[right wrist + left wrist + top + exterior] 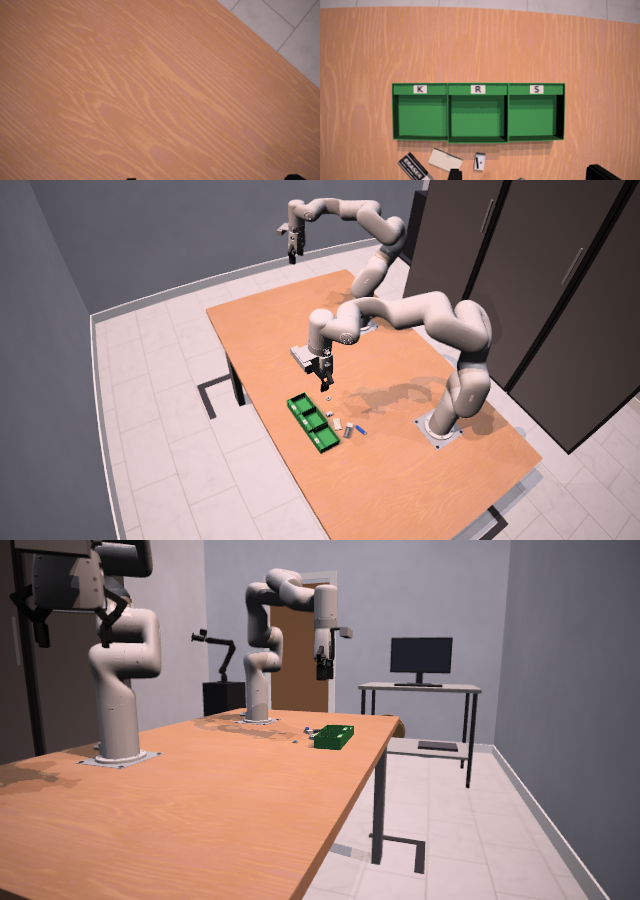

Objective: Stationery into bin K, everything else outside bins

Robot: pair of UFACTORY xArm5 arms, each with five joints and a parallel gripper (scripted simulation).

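Observation:
My left gripper is now 21 cm above the black-and-white eraser, 11 cm to the right of it and 9 cm past it. From my left hand the other things lie so: silver sharpener 21 cm below, 6 cm behind, 2 cm to the left; three joined green bins 20 cm below, 3 cm to the left, 3 cm ahead; hex nut 22 cm below, 8 cm behind, 5 cm to the right.

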